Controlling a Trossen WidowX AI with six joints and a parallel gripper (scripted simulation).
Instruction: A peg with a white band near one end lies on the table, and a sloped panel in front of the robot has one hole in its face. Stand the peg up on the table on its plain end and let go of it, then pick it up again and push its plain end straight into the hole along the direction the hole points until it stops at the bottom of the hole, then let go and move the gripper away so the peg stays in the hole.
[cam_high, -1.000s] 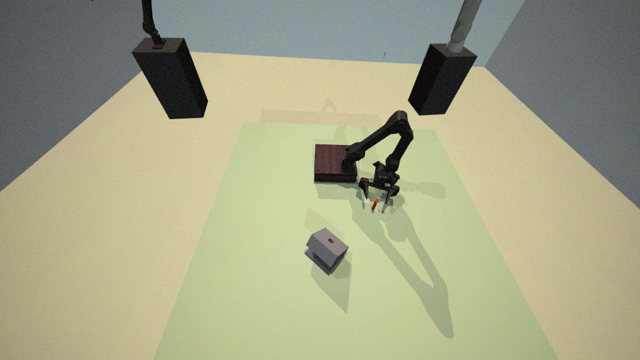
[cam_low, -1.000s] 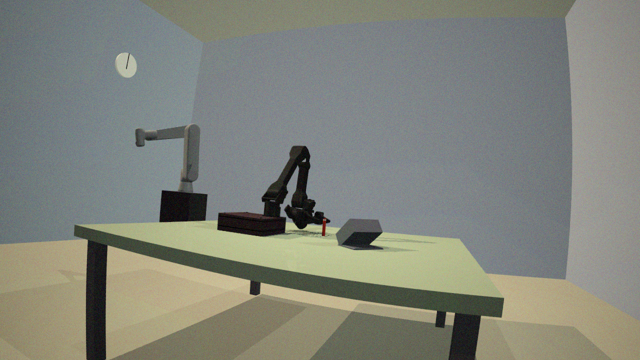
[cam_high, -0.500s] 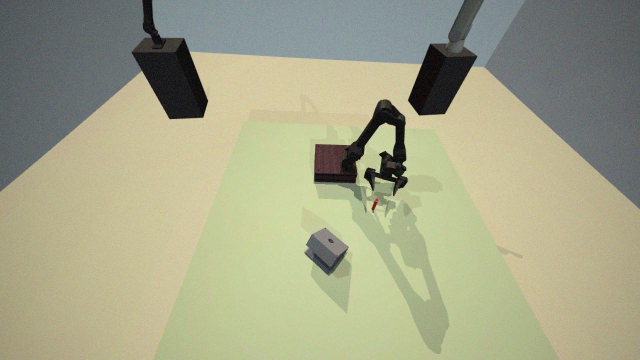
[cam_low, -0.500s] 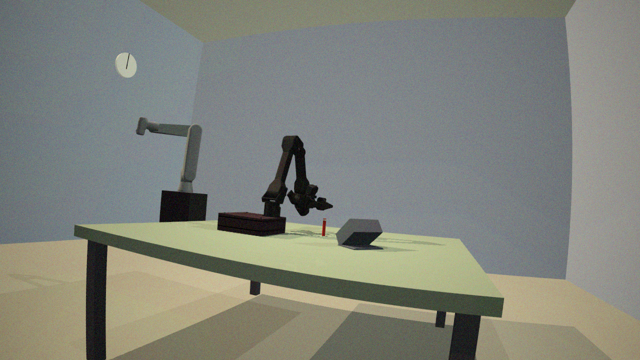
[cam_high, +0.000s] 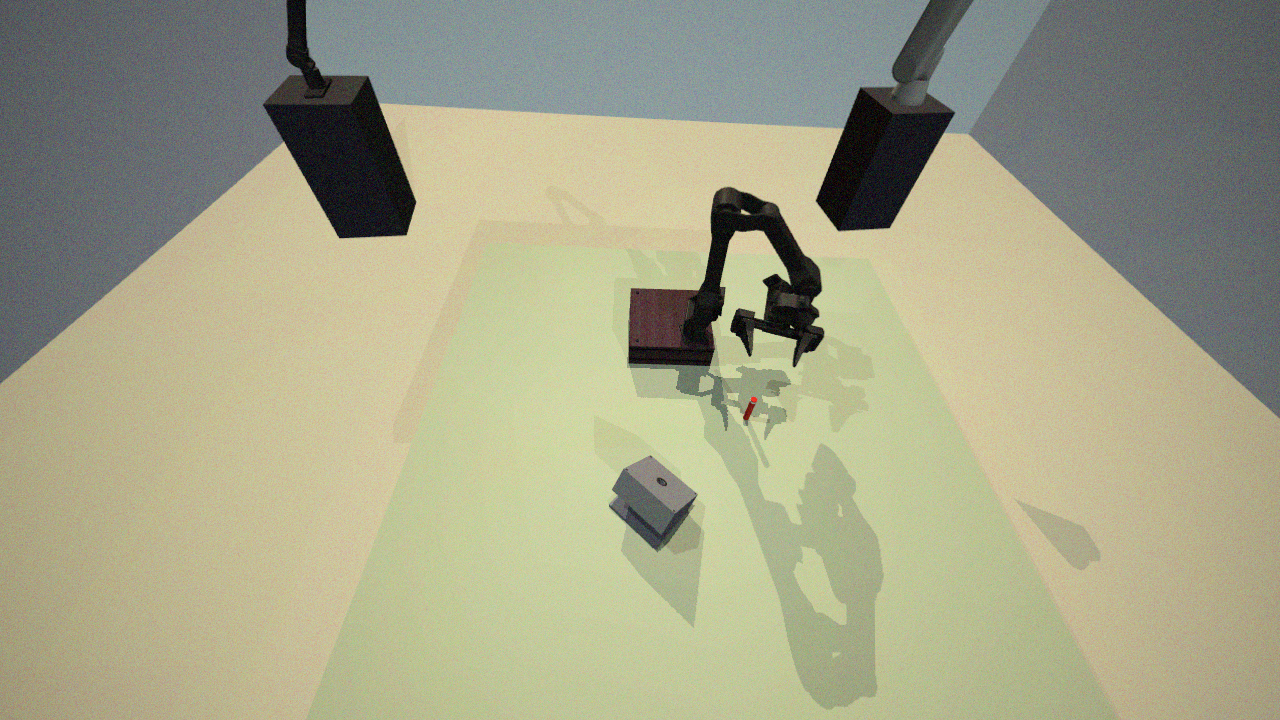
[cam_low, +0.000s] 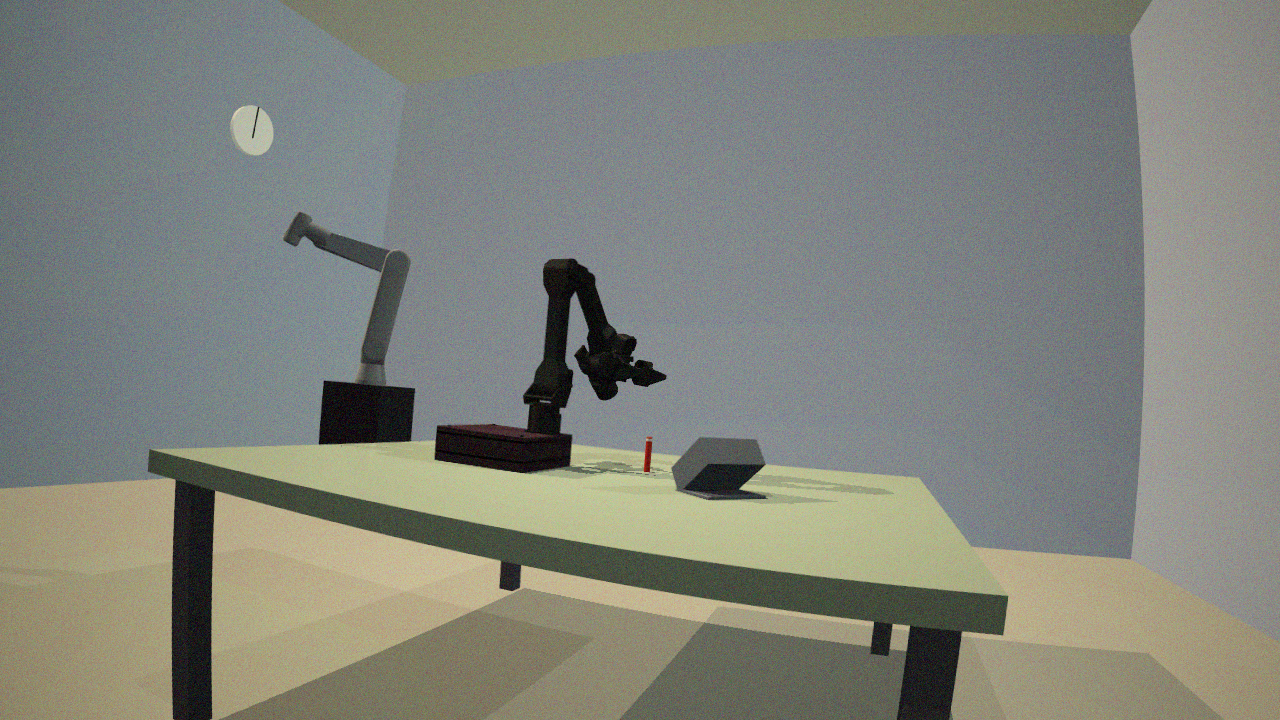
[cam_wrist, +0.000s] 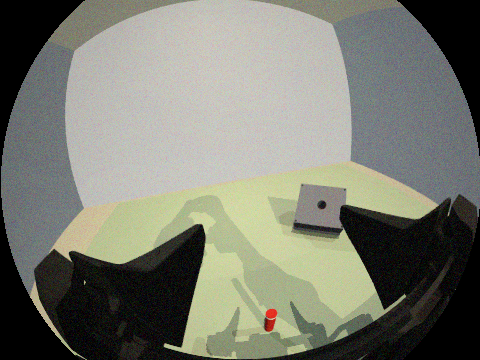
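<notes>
The red peg is 170 mm below my gripper tip. Round my gripper tip: grey sloped panel: 260 mm to the right, 170 mm below, 170 mm ahead.
</notes>
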